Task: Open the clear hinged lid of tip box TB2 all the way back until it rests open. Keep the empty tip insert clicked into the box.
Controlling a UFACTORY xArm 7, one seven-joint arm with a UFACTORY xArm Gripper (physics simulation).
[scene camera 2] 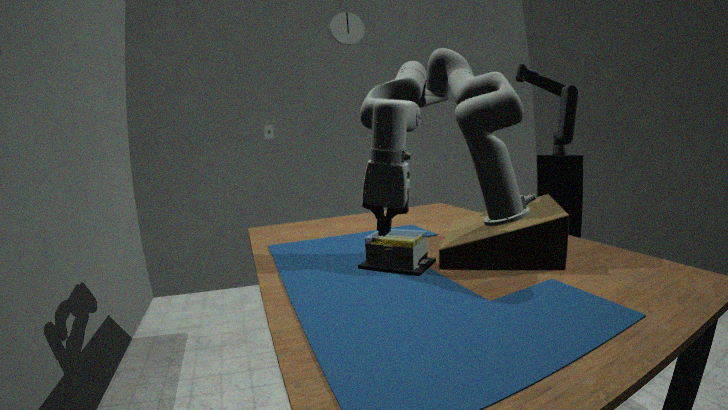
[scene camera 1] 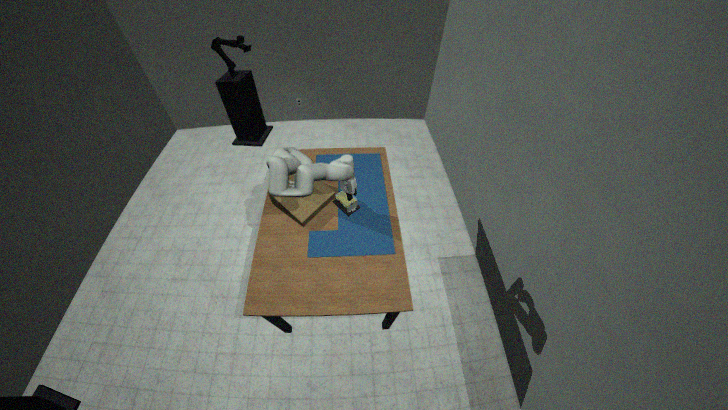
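Pixels of known places: gripper, fingertip midpoint: (scene camera 2: 383, 234) (scene camera 1: 350, 199); arm's base, link origin: (scene camera 2: 507, 217).
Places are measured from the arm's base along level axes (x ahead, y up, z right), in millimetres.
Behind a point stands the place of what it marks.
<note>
The tip box (scene camera 1: 351, 206) @[z 77, x 327, y -21 mm] (scene camera 2: 389, 255) @[z -10, x 319, y -50 mm], a grey box with a clear upper part, stands upright on a dark base plate (scene camera 2: 425, 266) @[z -37, x 243, y -79 mm]. Its clear lid (scene camera 2: 374, 236) @[z 28, x 342, y -12 mm] looks down over the box, low and roughly level; its exact angle is too small to tell. The yellow insert (scene camera 1: 347, 200) @[z 32, x 301, y -31 mm] (scene camera 2: 405, 241) @[z 21, x 271, y -31 mm] shows inside, beneath the clear lid. My gripper (scene camera 1: 349, 197) @[z 37, x 319, y -12 mm] (scene camera 2: 384, 232) @[z 37, x 319, y -12 mm] points down, shut and empty, with its fingertips at the top of the box on its left half in scene camera 2. Whether the tips touch the lid cannot be told. The box's label is not readable.
The box's base plate rests on a blue mat (scene camera 1: 356, 241) @[z 285, x 389, y -88 mm] (scene camera 2: 407, 325) @[z -272, x 358, y -89 mm] on the wooden table (scene camera 1: 326, 285) @[z 571, x 263, y -91 mm] (scene camera 2: 611, 257) @[z -188, x -211, y -91 mm]. The wedge-shaped wooden arm mount (scene camera 1: 305, 206) @[z 115, x 50, y -27 mm] (scene camera 2: 504, 252) @[z -116, x 81, y -49 mm] stands close beside the box. A dark pedestal (scene camera 1: 241, 104) (scene camera 2: 560, 178) with another arm stands beyond the table.
</note>
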